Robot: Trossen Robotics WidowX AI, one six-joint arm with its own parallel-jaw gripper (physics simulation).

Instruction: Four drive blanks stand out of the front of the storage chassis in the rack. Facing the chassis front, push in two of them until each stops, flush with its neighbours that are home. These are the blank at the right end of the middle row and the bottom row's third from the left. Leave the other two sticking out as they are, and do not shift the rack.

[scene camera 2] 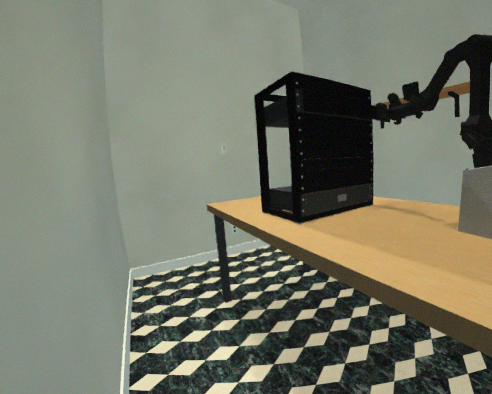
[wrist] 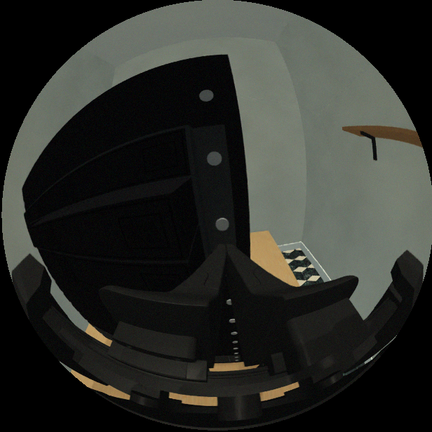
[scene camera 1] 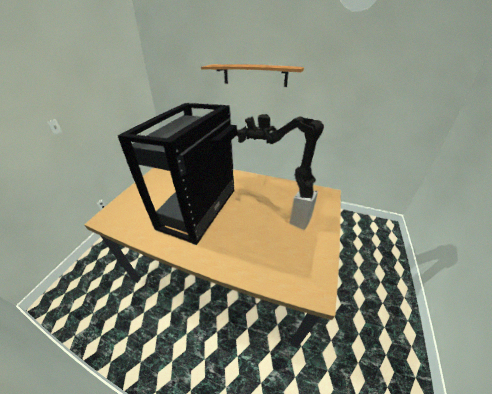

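Pixels of known places: gripper, fingertip midpoint: (scene camera 2: 372, 118); arm's base, origin of the base link: (scene camera 2: 490, 166) (scene camera 1: 306, 194).
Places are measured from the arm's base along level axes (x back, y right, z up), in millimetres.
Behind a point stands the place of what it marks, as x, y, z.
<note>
The rack (scene camera 1: 187, 200) {-464, -377, 97} (scene camera 2: 296, 165) {-471, -392, 25} (wrist: 240, 175) stands upright on the table. The storage chassis (scene camera 1: 210, 170) {-476, -159, 122} (scene camera 2: 332, 140) {-474, -195, 120} (wrist: 212, 190) is a very dark front in it; its right mounting ear with round screws shows in the wrist view. Faint rectangular outlines and a lighter slanting strip show left of the ear. Which blanks stand out, and how far, is too dark to tell. My gripper (scene camera 1: 239, 136) {-475, 93, 233} (scene camera 2: 376, 112) {-475, 93, 233} (wrist: 224, 250) is shut and empty. Its tips are at the right side of the front, just below a screw of the ear in the wrist view; contact cannot be told.
The wooden table (scene camera 1: 280, 240) {-71, -179, -208} (scene camera 2: 400, 250) {-99, -328, -208} (wrist: 267, 250) bears the rack and the arm's grey base block (scene camera 1: 303, 212) {6, -51, -84} (scene camera 2: 475, 200) {-19, -47, -100}. A grey unit with a light label (scene camera 2: 342, 197) {-476, -138, -131} fills the rack's bottom. A wall shelf (scene camera 1: 252, 67) (wrist: 385, 132) hangs behind.
</note>
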